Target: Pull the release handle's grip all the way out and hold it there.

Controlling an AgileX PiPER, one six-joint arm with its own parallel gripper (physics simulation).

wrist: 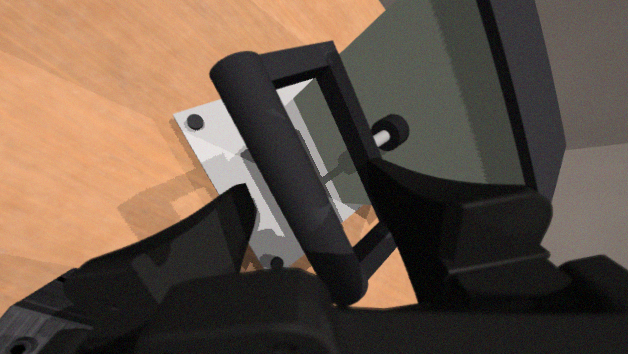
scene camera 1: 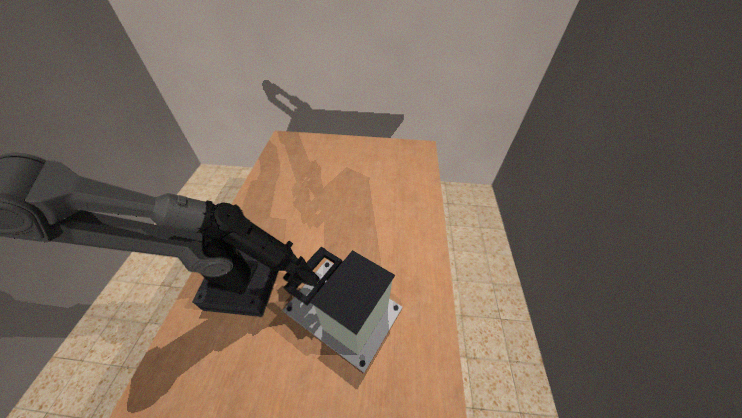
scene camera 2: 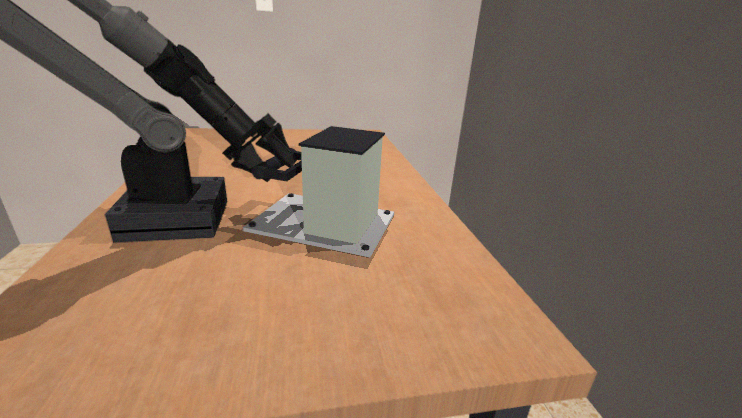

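The release handle is a dark rectangular loop on the side of a pale green box (scene camera 1: 374, 317) (scene camera 2: 337, 192) (wrist: 425, 85) with a dark top. Its round grip (wrist: 280, 145) is the outer bar, farthest from the box. A short stretch of pale rod (wrist: 382, 138) shows between the loop's inner bar and a dark collar (wrist: 398, 131) on the box. My gripper (scene camera 1: 301, 280) (scene camera 2: 281, 169) (wrist: 308, 186) is open around the grip. In the wrist view one finger is outside the grip with a gap to it; the other reaches into the loop, beside the inner bar. Any finger contact is unclear.
The box stands on a light grey baseplate (scene camera 1: 382, 334) (scene camera 2: 377, 232) (wrist: 202, 150) with dark bolts at its corners, on the wooden table (scene camera 1: 415, 363) (scene camera 2: 311, 321) (wrist: 75, 125). The arm's black base (scene camera 1: 233, 301) (scene camera 2: 166, 220) stands left of the plate. Walls are beyond the table.
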